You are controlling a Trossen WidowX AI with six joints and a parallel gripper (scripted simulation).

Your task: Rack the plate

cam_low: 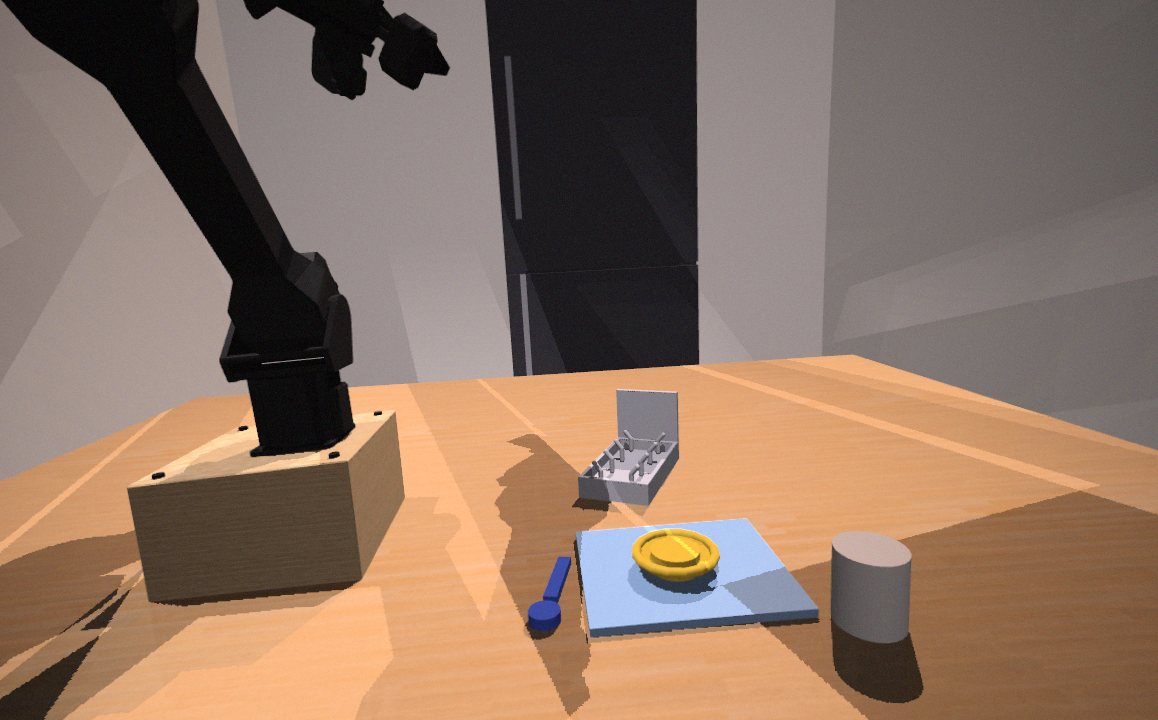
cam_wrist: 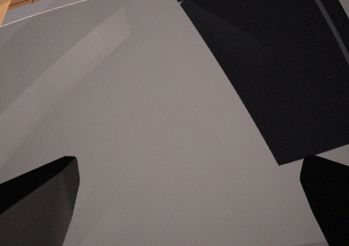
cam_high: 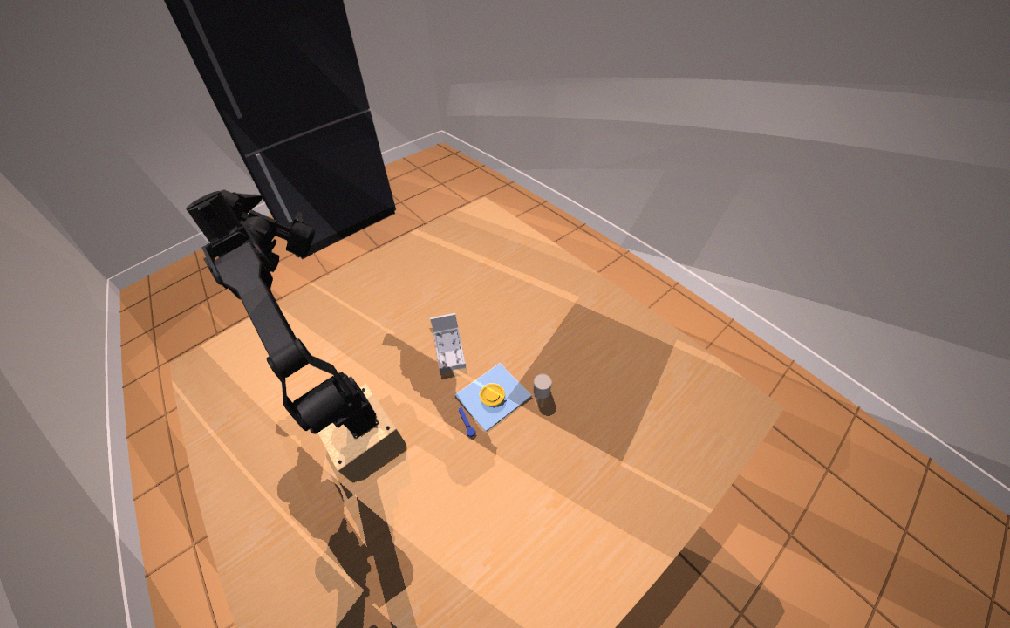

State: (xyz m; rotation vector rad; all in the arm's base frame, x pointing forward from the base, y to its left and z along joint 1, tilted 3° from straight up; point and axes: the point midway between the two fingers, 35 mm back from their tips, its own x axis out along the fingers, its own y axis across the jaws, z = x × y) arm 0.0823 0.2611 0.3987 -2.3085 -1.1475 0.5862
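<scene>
Now: gripper tip 470 mm above the yellow plate, 400 mm to the left of it and 210 mm short of it. Also, from my gripper tip: grey dish rack: 460 mm below, 210 mm ahead, 200 mm to the right; then light blue mat: 480 mm below, 390 mm to the right, 220 mm ahead; then blue spoon: 480 mm below, 420 mm to the right, 120 mm ahead.
</scene>
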